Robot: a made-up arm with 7 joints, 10 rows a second.
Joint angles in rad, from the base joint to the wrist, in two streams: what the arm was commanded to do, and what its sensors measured. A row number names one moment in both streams.
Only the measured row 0 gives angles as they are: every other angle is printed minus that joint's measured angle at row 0.
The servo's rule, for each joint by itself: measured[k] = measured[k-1] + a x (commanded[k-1-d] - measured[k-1]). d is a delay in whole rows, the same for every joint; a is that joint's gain. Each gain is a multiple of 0.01, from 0.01 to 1. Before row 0 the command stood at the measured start. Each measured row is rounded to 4 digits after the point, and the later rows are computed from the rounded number. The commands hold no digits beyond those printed.
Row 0, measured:
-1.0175 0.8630 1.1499 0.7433 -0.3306 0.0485 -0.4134
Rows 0 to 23, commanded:
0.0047 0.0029 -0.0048 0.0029 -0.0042 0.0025 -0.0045
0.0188 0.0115 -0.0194 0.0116 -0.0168 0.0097 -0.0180
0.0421 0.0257 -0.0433 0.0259 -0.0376 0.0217 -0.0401
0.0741 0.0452 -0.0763 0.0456 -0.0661 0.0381 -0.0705
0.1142 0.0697 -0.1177 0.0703 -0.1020 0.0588 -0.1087
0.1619 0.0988 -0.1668 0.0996 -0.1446 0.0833 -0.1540
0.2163 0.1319 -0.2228 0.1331 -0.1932 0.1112 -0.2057
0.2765 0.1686 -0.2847 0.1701 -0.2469 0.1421 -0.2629
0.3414 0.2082 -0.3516 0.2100 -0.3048 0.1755 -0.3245
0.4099 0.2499 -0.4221 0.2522 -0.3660 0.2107 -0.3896
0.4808 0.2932 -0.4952 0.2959 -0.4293 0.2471 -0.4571
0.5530 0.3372 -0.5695 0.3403 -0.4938 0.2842 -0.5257
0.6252 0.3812 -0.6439 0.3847 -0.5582 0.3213 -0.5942
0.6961 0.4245 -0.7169 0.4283 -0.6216 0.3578 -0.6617
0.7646 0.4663 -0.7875 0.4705 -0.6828 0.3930 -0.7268
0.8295 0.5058 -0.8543 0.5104 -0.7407 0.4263 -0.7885
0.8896 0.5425 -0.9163 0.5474 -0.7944 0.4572 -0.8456
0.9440 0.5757 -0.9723 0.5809 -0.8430 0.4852 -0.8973
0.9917 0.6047 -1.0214 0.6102 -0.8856 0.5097 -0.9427
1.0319 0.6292 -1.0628 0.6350 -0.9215 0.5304 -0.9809
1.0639 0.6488 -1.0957 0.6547 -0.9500 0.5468 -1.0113
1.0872 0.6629 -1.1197 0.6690 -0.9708 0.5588 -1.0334
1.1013 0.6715 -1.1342 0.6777 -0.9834 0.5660 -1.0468
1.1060 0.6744 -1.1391 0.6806 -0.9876 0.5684 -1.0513
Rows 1 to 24, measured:
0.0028 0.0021 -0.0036 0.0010 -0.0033 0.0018 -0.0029
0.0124 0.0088 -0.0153 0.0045 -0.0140 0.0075 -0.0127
0.0302 0.0208 -0.0360 0.0116 -0.0326 0.0177 -0.0305
0.0565 0.0381 -0.0658 0.0228 -0.0591 0.0324 -0.0565
0.0911 0.0605 -0.1042 0.0385 -0.0930 0.0514 -0.0904
0.1336 0.0877 -0.1505 0.0587 -0.1338 0.0744 -0.1317
0.1832 0.1191 -0.2040 0.0833 -0.1807 0.1009 -0.1798
0.2392 0.1542 -0.2637 0.1119 -0.2330 0.1306 -0.2338
0.3005 0.1925 -0.3287 0.1443 -0.2897 0.1629 -0.2928
0.3661 0.2333 -0.3978 0.1799 -0.3500 0.1973 -0.3557
0.4349 0.2758 -0.4699 0.2182 -0.4126 0.2332 -0.4216
0.5058 0.3194 -0.5436 0.2585 -0.4767 0.2699 -0.4893
0.5774 0.3633 -0.6178 0.3001 -0.5411 0.3069 -0.5575
0.6486 0.4068 -0.6911 0.3424 -0.6047 0.3435 -0.6252
0.7182 0.4490 -0.7624 0.3847 -0.6664 0.3791 -0.6912
0.7850 0.4893 -0.8304 0.4262 -0.7251 0.4131 -0.7544
0.8478 0.5271 -0.8940 0.4662 -0.7798 0.4449 -0.8137
0.9055 0.5616 -0.9519 0.5041 -0.8297 0.4739 -0.8680
0.9572 0.5922 -1.0033 0.5391 -0.8739 0.4997 -0.9166
1.0020 0.6185 -1.0473 0.5707 -0.9115 0.5218 -0.9584
1.0391 0.6400 -1.0831 0.5984 -0.9419 0.5398 -0.9928
1.0680 0.6563 -1.1102 0.6217 -0.9647 0.5535 -1.0192
1.0880 0.6671 -1.1280 0.6402 -0.9795 0.5625 -1.0371
1.0988 0.6723 -1.1362 0.6535 -0.9859 0.5667 -1.0463
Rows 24 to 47, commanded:
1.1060 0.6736 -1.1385 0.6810 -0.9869 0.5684 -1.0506
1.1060 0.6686 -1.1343 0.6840 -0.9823 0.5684 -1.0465
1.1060 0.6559 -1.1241 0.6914 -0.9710 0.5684 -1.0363
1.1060 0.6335 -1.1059 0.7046 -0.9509 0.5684 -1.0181
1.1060 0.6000 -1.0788 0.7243 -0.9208 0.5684 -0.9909
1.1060 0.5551 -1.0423 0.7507 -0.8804 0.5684 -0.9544
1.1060 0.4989 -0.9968 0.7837 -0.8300 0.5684 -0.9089
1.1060 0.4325 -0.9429 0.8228 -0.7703 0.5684 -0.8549
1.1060 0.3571 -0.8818 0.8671 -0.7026 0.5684 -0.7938
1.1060 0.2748 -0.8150 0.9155 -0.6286 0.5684 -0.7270
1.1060 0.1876 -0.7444 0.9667 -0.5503 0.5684 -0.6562
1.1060 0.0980 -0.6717 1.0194 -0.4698 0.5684 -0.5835
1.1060 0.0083 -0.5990 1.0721 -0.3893 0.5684 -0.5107
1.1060 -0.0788 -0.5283 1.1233 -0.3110 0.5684 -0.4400
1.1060 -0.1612 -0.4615 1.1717 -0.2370 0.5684 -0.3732
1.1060 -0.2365 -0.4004 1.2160 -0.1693 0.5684 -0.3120
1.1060 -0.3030 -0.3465 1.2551 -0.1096 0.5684 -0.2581
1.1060 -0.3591 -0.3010 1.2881 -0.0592 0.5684 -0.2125
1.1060 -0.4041 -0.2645 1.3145 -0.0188 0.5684 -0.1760
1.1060 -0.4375 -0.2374 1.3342 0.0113 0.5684 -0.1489
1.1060 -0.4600 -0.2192 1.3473 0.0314 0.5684 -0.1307
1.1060 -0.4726 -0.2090 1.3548 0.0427 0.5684 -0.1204
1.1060 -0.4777 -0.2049 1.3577 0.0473 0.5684 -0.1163
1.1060 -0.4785 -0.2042 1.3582 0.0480 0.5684 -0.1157
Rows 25 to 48, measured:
1.1031 0.6732 -1.1379 0.6626 -0.9867 0.5679 -1.0491
1.1048 0.6699 -1.1352 0.6697 -0.9832 0.5683 -1.0474
1.1055 0.6600 -1.1270 0.6769 -0.9736 0.5684 -1.0402
1.1058 0.6412 -1.1114 0.6860 -0.9557 0.5684 -1.0258
1.1059 0.6119 -1.0873 0.6986 -0.9281 0.5684 -1.0031
1.1060 0.5716 -1.0540 0.7158 -0.8904 0.5684 -0.9714
1.1060 0.5200 -1.0117 0.7382 -0.8427 0.5684 -0.9308
1.1060 0.4579 -0.9608 0.7661 -0.7855 0.5684 -0.8815
1.1060 0.3863 -0.9023 0.7994 -0.7200 0.5684 -0.8245
1.1060 0.3071 -0.8377 0.8377 -0.6478 0.5684 -0.7611
1.1060 0.2223 -0.7687 0.8803 -0.5708 0.5684 -0.6929
1.1060 0.1340 -0.6969 0.9262 -0.4910 0.5684 -0.6218
1.1060 0.0448 -0.6245 0.9743 -0.4107 0.5684 -0.5496
1.1060 -0.0430 -0.5533 1.0235 -0.3319 0.5684 -0.4784
1.1060 -0.1269 -0.4854 1.0724 -0.2569 0.5684 -0.4100
1.1060 -0.2047 -0.4225 1.1198 -0.1877 0.5684 -0.3463
1.1060 -0.2745 -0.3663 1.1644 -0.1260 0.5684 -0.2890
1.1060 -0.3346 -0.3180 1.2052 -0.0732 0.5684 -0.2393
1.1060 -0.3839 -0.2784 1.2413 -0.0302 0.5684 -0.1982
1.1060 -0.4220 -0.2481 1.2720 0.0026 0.5684 -0.1662
1.1060 -0.4490 -0.2267 1.2968 0.0254 0.5684 -0.1431
1.1060 -0.4658 -0.2136 1.3159 0.0391 0.5684 -0.1283
1.1060 -0.4742 -0.2072 1.3297 0.0456 0.5684 -0.1205
1.1060 -0.4773 -0.2050 1.3391 0.0475 0.5684 -0.1174

